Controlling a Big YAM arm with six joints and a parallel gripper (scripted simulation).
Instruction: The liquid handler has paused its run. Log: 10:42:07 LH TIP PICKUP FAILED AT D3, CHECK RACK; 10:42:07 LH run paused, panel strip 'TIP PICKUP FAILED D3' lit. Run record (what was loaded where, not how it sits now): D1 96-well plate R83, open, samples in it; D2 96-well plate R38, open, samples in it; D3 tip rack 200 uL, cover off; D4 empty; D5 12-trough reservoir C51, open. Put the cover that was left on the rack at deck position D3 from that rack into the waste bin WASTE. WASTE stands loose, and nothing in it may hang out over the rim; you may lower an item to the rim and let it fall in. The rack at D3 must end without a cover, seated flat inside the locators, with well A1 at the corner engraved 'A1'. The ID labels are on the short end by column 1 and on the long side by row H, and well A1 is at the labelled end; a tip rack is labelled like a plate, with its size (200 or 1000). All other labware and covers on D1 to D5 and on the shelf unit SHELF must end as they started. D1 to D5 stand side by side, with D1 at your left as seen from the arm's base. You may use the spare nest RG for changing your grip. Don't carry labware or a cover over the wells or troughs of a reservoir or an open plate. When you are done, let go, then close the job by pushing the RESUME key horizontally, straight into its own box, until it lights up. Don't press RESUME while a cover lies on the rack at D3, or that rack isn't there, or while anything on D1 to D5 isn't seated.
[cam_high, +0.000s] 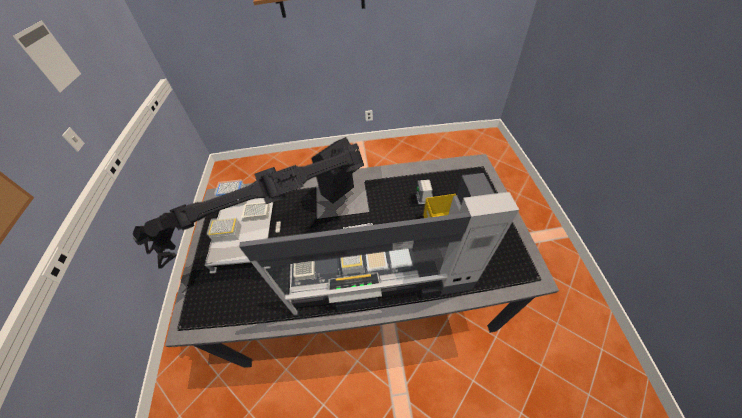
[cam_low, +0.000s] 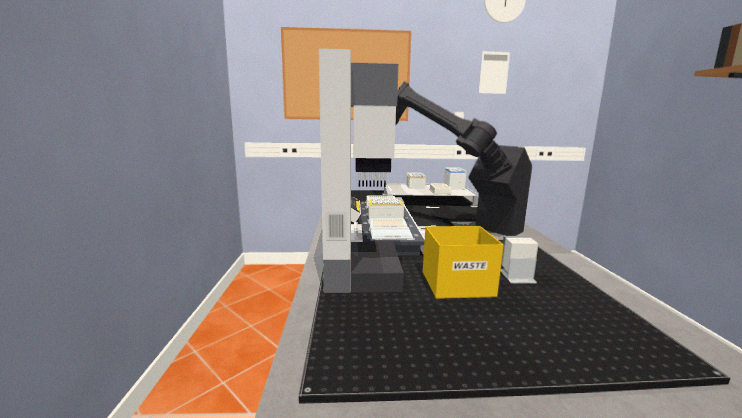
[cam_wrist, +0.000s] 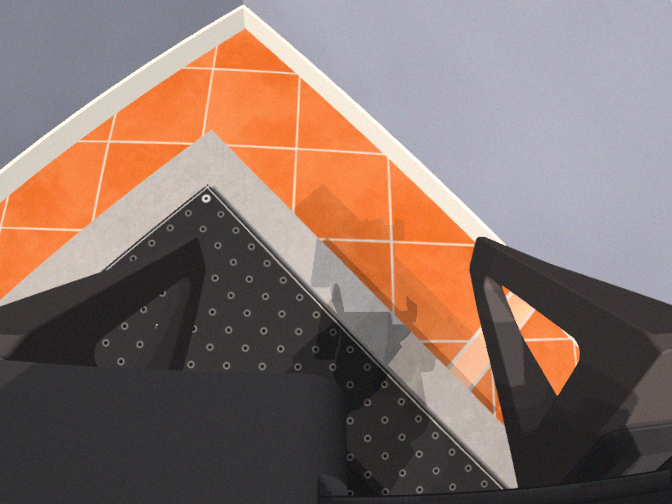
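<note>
The clear cover is 23 cm behind my hand, 72 cm to the left of it and 16 cm below it. Round my hand: shelf unit 35 cm behind, 14 cm to the left, 22 cm below; gantry 6 cm behind, 81 cm to the left, 23 cm above; trough reservoir 17 cm behind, 52 cm to the left, 22 cm below.
</note>
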